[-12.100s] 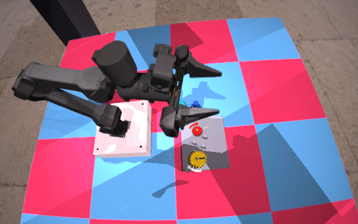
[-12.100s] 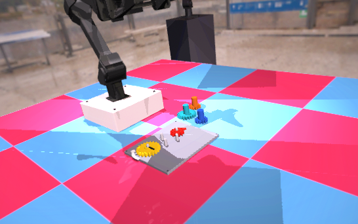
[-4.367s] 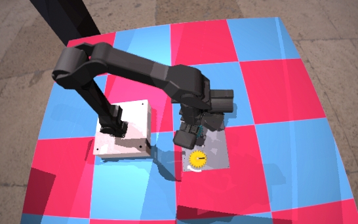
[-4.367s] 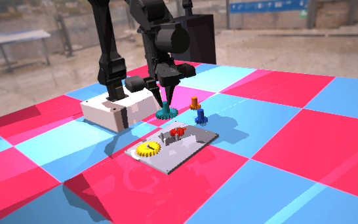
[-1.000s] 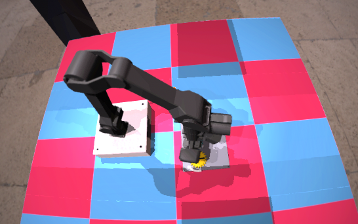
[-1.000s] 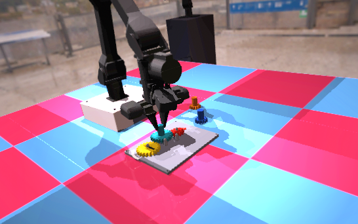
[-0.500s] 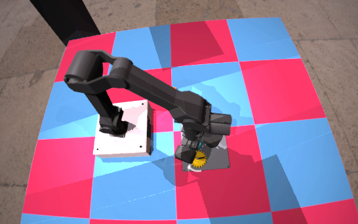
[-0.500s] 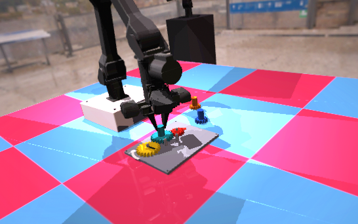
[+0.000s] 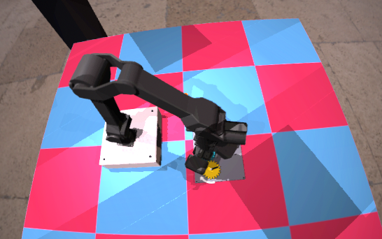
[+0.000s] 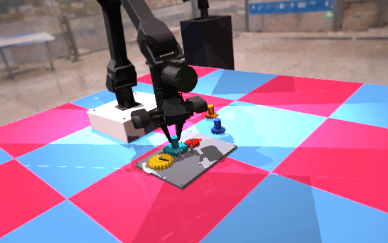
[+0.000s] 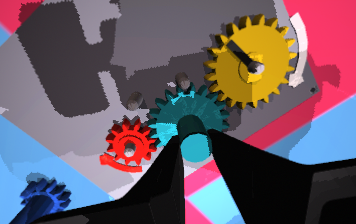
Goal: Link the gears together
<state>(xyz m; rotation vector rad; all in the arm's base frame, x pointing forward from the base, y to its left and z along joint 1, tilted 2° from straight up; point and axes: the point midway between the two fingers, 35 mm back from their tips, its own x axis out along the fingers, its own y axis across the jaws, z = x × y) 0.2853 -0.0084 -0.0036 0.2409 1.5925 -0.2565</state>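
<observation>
Right now the teal gear is 10 mm below my gripper tip. Round my gripper tip: yellow striped gear: 20 mm ahead, 60 mm to the right, 20 mm below; then red gear: 10 mm ahead, 50 mm to the left, 20 mm below; then blue gear: 10 mm behind, 160 mm to the left, 20 mm below.
</observation>
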